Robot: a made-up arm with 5 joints.
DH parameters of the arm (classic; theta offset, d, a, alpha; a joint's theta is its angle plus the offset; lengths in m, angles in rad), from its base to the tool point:
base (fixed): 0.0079 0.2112 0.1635 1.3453
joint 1: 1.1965 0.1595 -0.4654 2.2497
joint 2: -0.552 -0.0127 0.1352 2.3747
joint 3: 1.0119 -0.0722 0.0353 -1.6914
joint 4: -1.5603 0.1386 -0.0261 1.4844
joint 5: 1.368 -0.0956 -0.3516 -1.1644
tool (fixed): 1.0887 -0.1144 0 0
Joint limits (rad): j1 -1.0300..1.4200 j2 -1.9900..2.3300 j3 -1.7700..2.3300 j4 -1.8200..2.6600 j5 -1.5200..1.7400
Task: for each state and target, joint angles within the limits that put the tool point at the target. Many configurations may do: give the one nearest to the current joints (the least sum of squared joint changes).
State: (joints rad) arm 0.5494 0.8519 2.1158 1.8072 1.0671
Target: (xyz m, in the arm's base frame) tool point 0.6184 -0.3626 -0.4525
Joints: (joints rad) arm 0.7208 1.3428 2.1845 1.9000 1.6860
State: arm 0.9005 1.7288 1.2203 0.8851 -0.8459
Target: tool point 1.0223 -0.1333 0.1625
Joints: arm 1.4091 2.1305 1.2398 0.5419 -1.2715
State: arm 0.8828 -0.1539 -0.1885 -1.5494 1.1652
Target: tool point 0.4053 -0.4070 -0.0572
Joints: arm 1.2651 -0.2593 -0.2580 -1.4908 0.9268
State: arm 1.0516 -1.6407 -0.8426 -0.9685 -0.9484
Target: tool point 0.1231 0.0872 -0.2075
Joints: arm 1.1100 -1.1632 -1.1000 -0.6947 -0.7891
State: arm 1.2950 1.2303 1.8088 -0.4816 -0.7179
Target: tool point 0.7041 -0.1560 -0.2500
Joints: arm 0.9541 0.9990 2.2987 -0.6216 -1.0201
